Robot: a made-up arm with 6 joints.
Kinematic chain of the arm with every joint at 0, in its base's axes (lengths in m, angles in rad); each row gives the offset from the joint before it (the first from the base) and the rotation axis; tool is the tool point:
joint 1: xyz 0 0 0.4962 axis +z
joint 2: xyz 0 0 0 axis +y
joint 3: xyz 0 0 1.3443 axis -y
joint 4: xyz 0 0 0 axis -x
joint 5: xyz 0.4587 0 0 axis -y
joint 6: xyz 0 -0.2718 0 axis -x
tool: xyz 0 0 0
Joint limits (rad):
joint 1: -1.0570..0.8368
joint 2: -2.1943..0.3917
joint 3: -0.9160..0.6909
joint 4: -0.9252..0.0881
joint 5: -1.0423..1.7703
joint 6: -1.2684..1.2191
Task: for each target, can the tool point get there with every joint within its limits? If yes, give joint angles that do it. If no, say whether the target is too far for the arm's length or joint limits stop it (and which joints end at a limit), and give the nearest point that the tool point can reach.
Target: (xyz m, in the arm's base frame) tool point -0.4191 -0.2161 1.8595
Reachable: yes | joints 0.0334 -0.6556 0.3696 -0.7330 1.2444 0.1223
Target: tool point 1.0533 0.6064 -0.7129
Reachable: no: joint limits stop it (at a limit: joint 1, joint 2, joint 3, joint 4) | nearest point -0.5116 0.5738 0.0879 | short by 1.758 m
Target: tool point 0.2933 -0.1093 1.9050
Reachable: yes | joints 0.5902 -0.2072 0.2007 -0.3635 1.4820 -0.0534
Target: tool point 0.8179 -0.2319 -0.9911
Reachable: no: joint limits stop it (at a limit: joint 1, joint 2, joint 3, joint 4) | nearest point -0.3818 -0.6673 0.0879 | short by 1.671 m
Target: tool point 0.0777 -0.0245 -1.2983
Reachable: no: joint limits stop it (at a limit: joint 1, joint 2, joint 3, joint 4) | nearest point -0.3818 -0.6673 0.0879 | short by 1.596 m
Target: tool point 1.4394 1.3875 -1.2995
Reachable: no: too far | nearest point -0.5116 0.5738 0.0879 | short by 2.529 m
